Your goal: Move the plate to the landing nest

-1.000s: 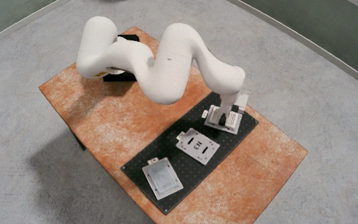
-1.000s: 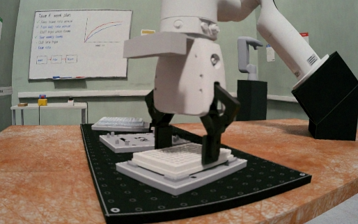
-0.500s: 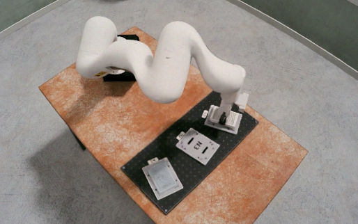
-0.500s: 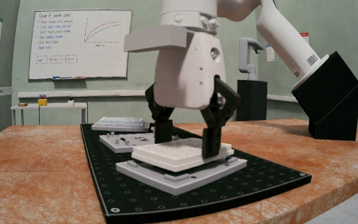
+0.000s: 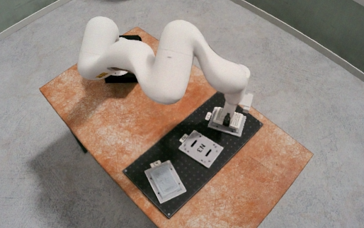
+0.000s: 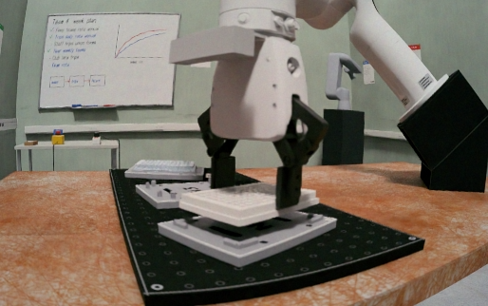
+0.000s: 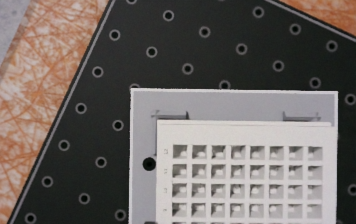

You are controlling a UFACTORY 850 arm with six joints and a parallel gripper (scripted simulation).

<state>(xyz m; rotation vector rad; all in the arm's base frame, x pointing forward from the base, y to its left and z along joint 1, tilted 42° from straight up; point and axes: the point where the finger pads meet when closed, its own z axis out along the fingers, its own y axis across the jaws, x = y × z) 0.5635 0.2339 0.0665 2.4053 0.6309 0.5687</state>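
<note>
My gripper is now 4 cm above the nest N2. Round my hand: plate C15: 1 cm behind, 42 cm to the right, 3 cm below; then plate: 1 cm below.
</note>
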